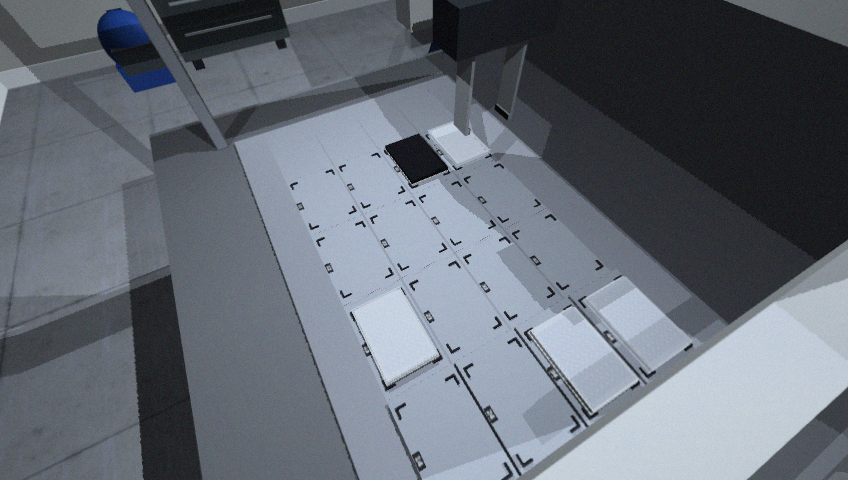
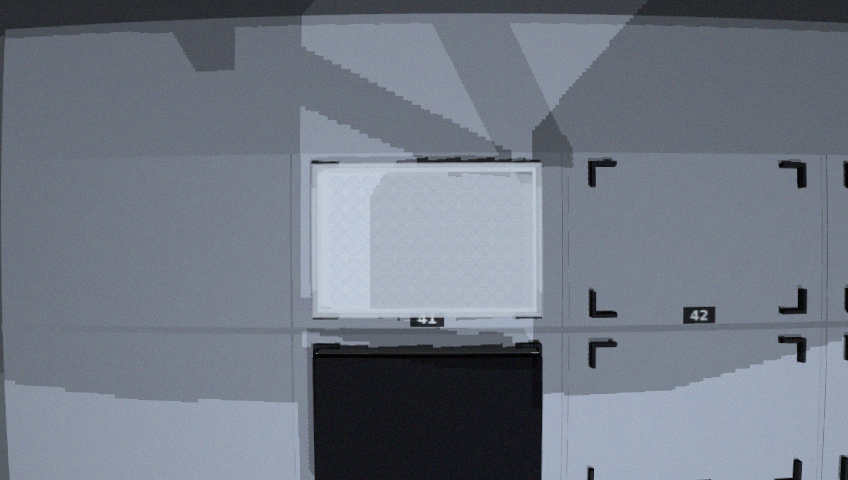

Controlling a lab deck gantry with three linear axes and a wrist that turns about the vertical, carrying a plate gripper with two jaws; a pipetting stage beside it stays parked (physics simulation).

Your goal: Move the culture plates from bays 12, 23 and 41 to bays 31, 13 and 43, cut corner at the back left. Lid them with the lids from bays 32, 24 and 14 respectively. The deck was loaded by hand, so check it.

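Frame: origin at the robot's base, x ahead, y left, z up, level; metres.
Seen in the pictures: gripper, between the fingertips: (image 1: pixel 482 121); robot's base, origin of its link: (image 1: pixel 292 185).
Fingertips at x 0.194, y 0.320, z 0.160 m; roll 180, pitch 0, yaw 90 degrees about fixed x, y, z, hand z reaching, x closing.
Offsets run from my fingertips to a thing's top centre. Level surfaces: height alone.
A pale culture plate @[dz -0.144, dx -0.130, dy +0.044 m] (image 1: pixel 457 147) (image 2: pixel 425 240) sits in bay 41; faint round wells and a clear rim show, but its cut corner and any lid are hard to tell. My gripper (image 1: pixel 484 123) is open, its two jaws apart above the bay 41 area, with no plate between them. A black-topped plate @[dz -0.143, dx -0.130, dy -0.063 m] (image 1: pixel 416 158) (image 2: pixel 427 416) sits in bay 31, beside bay 41. A white plate @[dz -0.144, dx +0.198, dy -0.277 m] (image 1: pixel 395 336) sits in bay 13 with a cover on it. In bay 44 lies a flat, translucent piece @[dz -0.131, dx +0.362, dy +0.044 m] (image 1: pixel 639 324). Bays 43, 32, 24, 14, 12 and 23 hold no plate or lid.
Another pale plate @[dz -0.131, dx +0.362, dy -0.063 m] (image 1: pixel 583 359) with a well pattern sits in bay 34, close beside the translucent piece. Black corner brackets mark the bays on the deck @[dz -0.160 m] (image 1: pixel 279 196). A slanted grey post (image 1: pixel 193 89) stands at the back left. A dark drawer cabinet (image 1: pixel 226 29) stands behind.
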